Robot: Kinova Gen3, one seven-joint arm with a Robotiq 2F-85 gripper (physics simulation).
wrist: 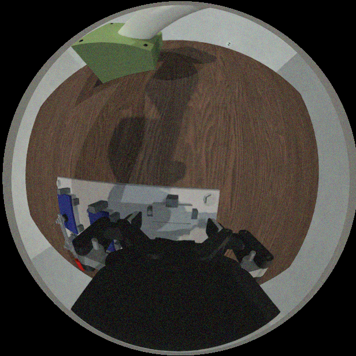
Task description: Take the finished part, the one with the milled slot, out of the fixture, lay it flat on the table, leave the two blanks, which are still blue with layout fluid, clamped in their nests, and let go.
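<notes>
The finished part point(172, 215) is a grey piece that hardly stands out from the pale fixture plate point(131, 194). It sits among small dark blocks in the right-hand nest, in the lower middle of the wrist view; its slot cannot be made out clearly. My gripper point(174, 222) is open, with one fingertip on each side of that nest, and its body hides the nest's near side. One blue blank point(67, 213) is in the far-left nest. The other blue blank point(97, 216) is in the nest beside it, partly hidden by my left finger.
A metal clamp lever point(64, 231) with a red tip point(79, 264) stands by the far-left blank. A screw head point(209, 199) is at the plate's right corner. A green block point(122, 57) with a pale arm-like cylinder point(150, 22) stands at the upper left on the brown wooden table point(250, 150).
</notes>
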